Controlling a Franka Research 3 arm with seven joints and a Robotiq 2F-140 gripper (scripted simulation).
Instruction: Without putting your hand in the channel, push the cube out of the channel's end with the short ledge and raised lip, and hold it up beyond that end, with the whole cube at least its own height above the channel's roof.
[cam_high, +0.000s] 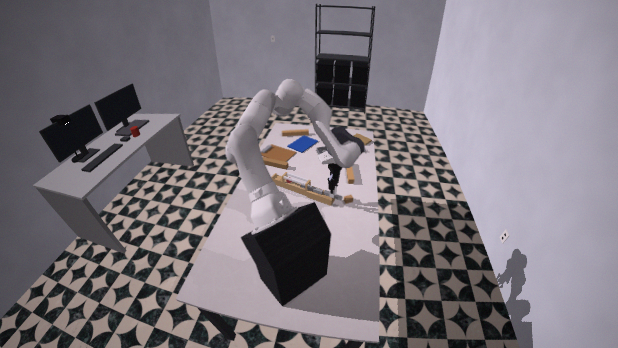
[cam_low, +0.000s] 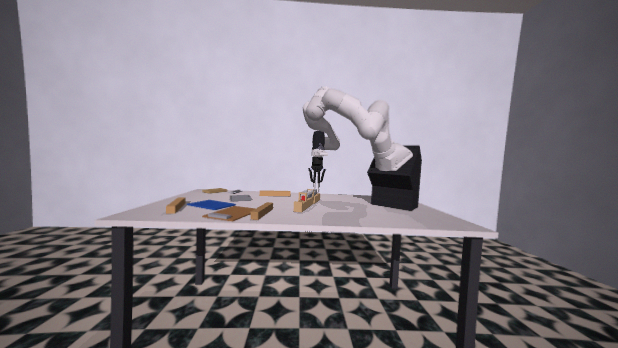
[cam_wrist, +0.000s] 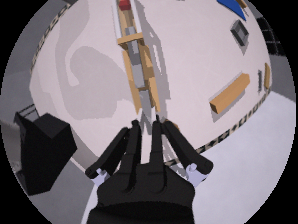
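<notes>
Right now my hand is 3 cm above the grey rod. The rest, counted from my hand: small wooden block (2 cm ahead, 9 cm to the right, 7 cm below); wooden channel (8 cm ahead, 23 cm to the left, 3 cm below); red cube (9 cm ahead, 28 cm to the left, 3 cm below).
</notes>
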